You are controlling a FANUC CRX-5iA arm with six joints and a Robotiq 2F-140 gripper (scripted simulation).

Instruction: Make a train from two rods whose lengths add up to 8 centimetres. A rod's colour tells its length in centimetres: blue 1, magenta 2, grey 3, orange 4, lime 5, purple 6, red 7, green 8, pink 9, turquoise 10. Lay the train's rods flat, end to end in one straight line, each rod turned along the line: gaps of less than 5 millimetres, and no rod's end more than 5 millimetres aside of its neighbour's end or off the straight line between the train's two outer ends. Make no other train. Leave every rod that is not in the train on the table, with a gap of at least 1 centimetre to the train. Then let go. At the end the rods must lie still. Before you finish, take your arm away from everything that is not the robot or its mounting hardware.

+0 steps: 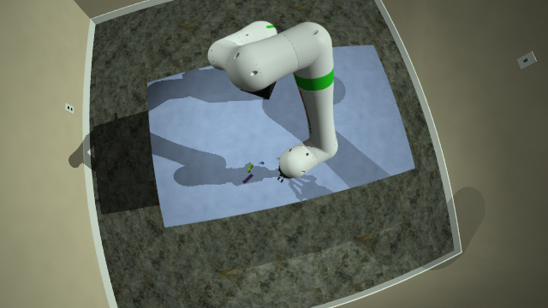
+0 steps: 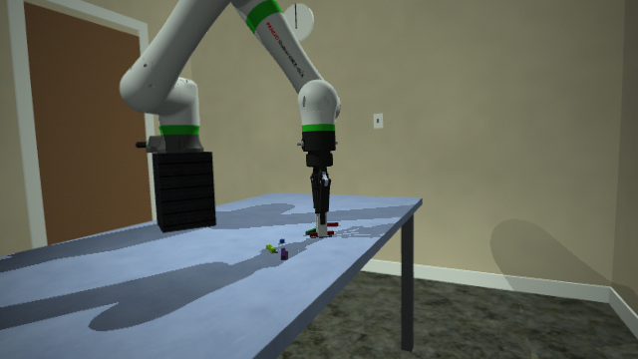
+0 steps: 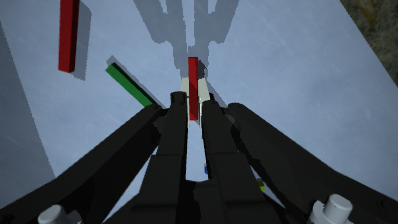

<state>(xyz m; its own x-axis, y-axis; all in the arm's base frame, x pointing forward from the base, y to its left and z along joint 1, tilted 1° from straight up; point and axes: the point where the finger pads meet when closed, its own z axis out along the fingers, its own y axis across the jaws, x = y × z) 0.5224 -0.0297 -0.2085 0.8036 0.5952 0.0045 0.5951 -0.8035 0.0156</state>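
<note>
My hand is 90 mm to the left of the blue rod, 80 mm past it and 30 mm above it. From my hand the other things lie so: red rod: 130 mm to the left, 30 mm below, 30 mm behind; green rod: 50 mm to the left, 40 mm behind, 30 mm below; lime rod: 160 mm to the right, 80 mm behind, 30 mm below.
</note>
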